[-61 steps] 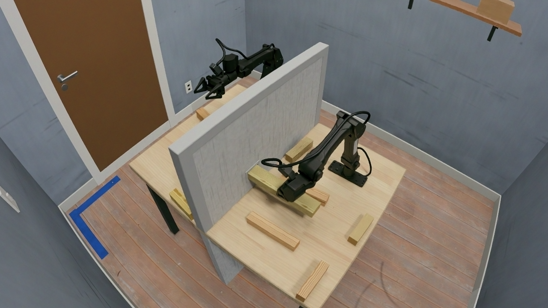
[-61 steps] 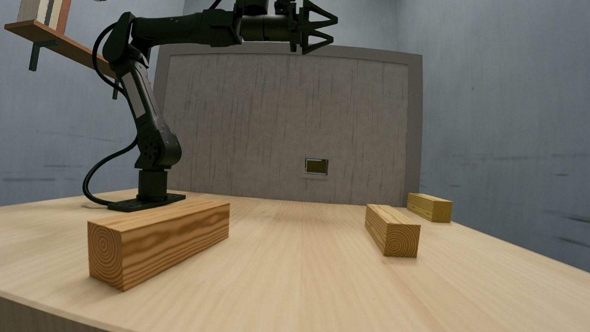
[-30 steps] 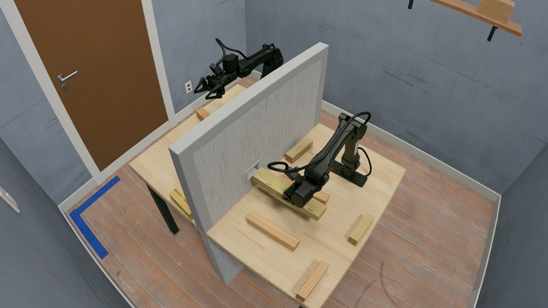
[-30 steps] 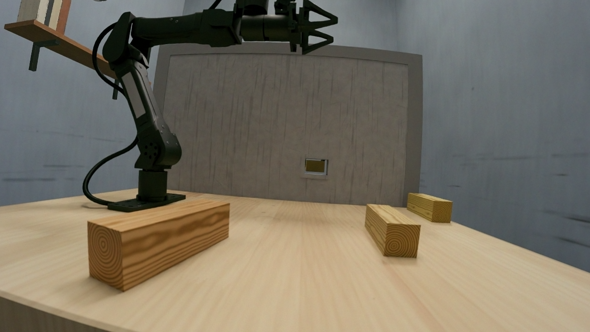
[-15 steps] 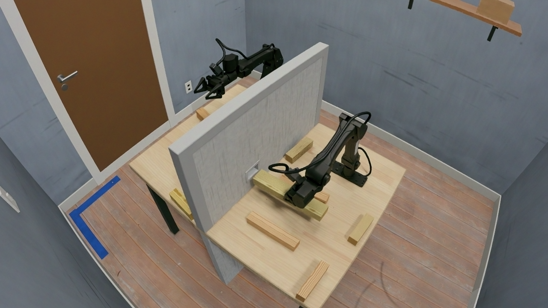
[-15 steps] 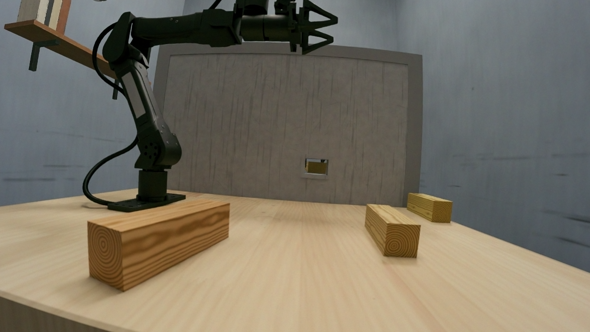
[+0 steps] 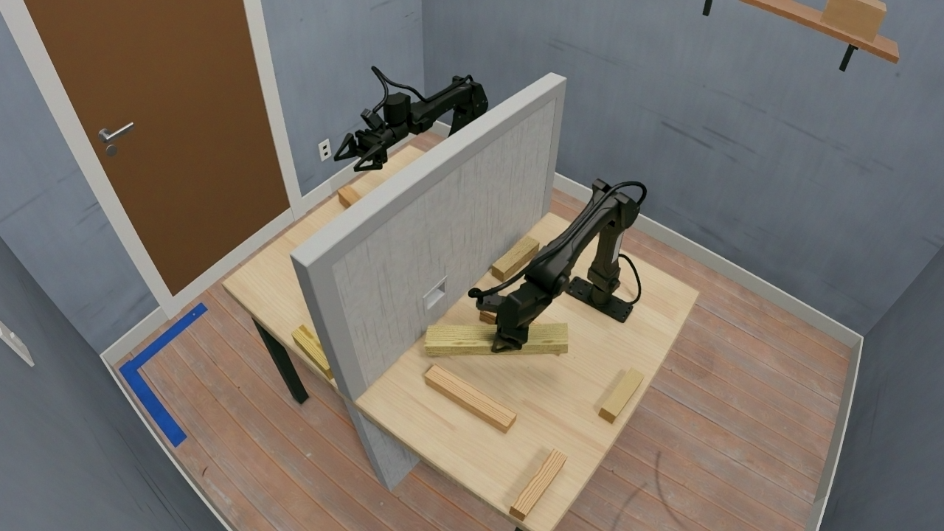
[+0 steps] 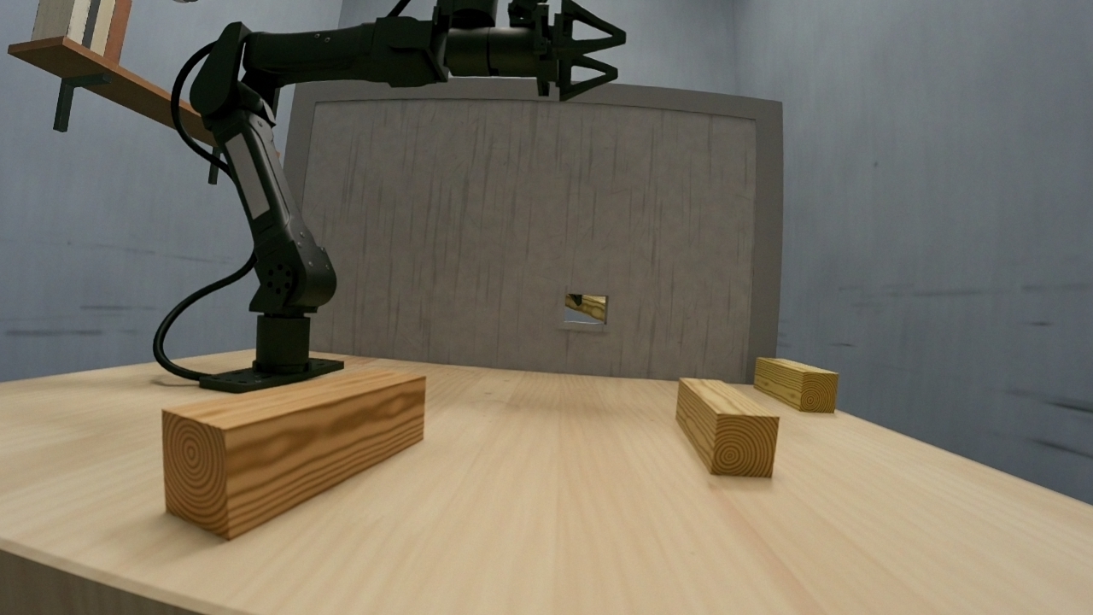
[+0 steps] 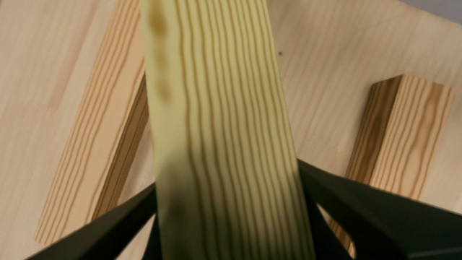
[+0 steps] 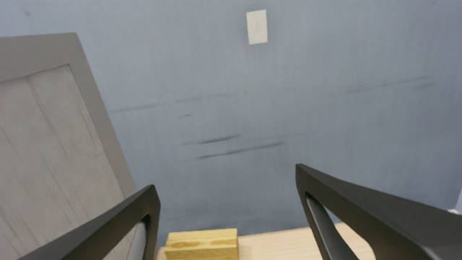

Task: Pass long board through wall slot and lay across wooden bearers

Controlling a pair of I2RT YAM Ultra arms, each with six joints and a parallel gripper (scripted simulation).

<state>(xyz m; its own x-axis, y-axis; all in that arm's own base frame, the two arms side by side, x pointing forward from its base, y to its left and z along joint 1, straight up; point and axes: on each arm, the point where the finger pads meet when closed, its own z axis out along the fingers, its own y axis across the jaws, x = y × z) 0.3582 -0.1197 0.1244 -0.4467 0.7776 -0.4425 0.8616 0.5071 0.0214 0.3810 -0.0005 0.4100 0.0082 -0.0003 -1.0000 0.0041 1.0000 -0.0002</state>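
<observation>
The wooden bearer lies 12 cm ahead of my left hand, 10 cm below it and 2 cm to the left of it. Round my left hand: thick block (72 cm to the right, 15 cm behind, 10 cm below); then long pale board (right at my left hand).
</observation>
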